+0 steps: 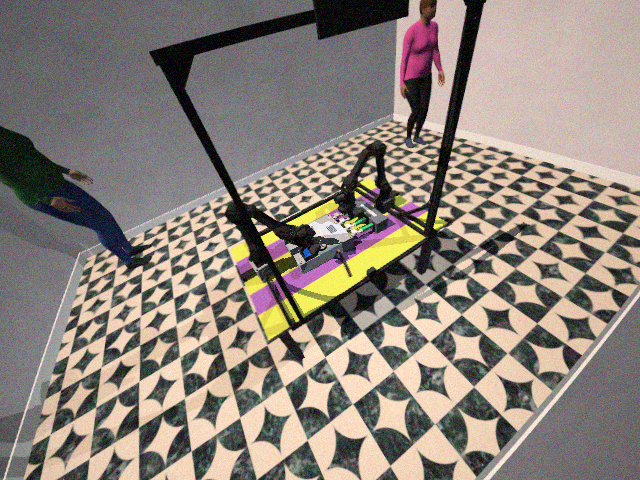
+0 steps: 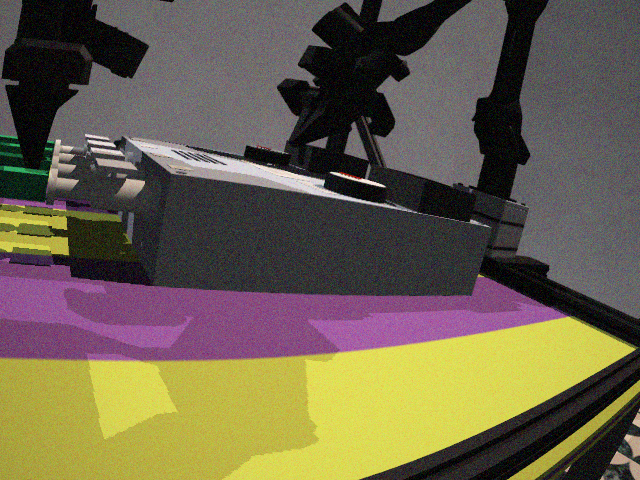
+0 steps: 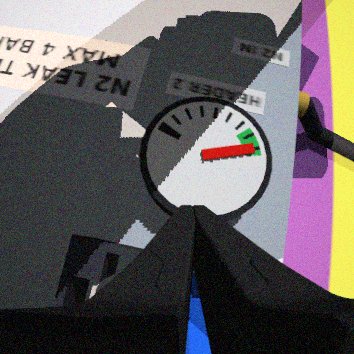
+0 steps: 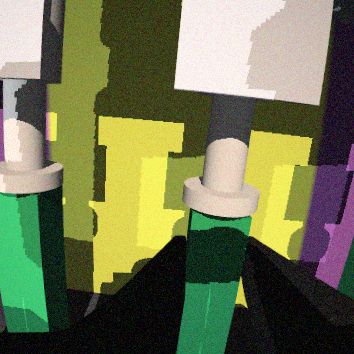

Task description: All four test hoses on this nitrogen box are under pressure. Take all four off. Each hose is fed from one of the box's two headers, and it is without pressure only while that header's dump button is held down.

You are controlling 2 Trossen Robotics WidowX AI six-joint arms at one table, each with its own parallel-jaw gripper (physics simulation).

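Frame: origin at the left arm's base, x ahead, y left, z up, level; millimetres.
Seen in the pictures: left gripper, fingertip midpoint: (image 2: 291, 144) (image 3: 190, 216); right gripper, fingertip midpoint: (image 1: 351, 217) (image 2: 32, 168) (image 4: 212, 246); left arm's base at its link origin: (image 1: 260, 261) (image 2: 492, 195); right arm's base at its link origin: (image 1: 384, 197).
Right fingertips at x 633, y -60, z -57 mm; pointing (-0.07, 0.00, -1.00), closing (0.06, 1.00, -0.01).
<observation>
Offsets run from my right fingertips to a thing's top centre. "spot": to the spot under its first point.
The nitrogen box (image 1: 321, 258) (image 2: 310, 242) has white fittings with green hoses (image 1: 368, 227) (image 2: 20, 184) (image 4: 22, 260) at one end. My right gripper (image 2: 34, 164) (image 4: 212, 246) is shut on a green hose {spot: 21 mm ahead, 3 mm right, 10 mm up} (image 4: 207, 310); a white collar {spot: 23 mm back, 2 mm left, 13 mm up} (image 4: 221, 199) and stem show between it and a white block. My left gripper (image 1: 314, 248) (image 3: 190, 216) is shut, empty, pointing down over the box by the HEADER 2 gauge {spot: 318 mm back, 87 mm right, 40 mm up} (image 3: 210, 185). That gauge's red needle points into the green band. A blue button {389 mm back, 72 mm right, 41 mm up} (image 1: 306, 253) (image 3: 198, 325) shows between and below the left fingers; whether it is pressed is hidden.
Black button housings {spot: 349 mm back, 156 mm left, 44 mm up} (image 2: 447, 198) and a second gauge {305 mm back, 85 mm right, 39 mm up} (image 2: 266, 155) stand up from the box top. A black supply hose with a brass fitting {spot: 245 mm back, 158 mm right, 7 mm down} (image 3: 303, 103) is beside the box. A black frame post (image 1: 449, 129) stands at the table. Two people stand beyond it.
</observation>
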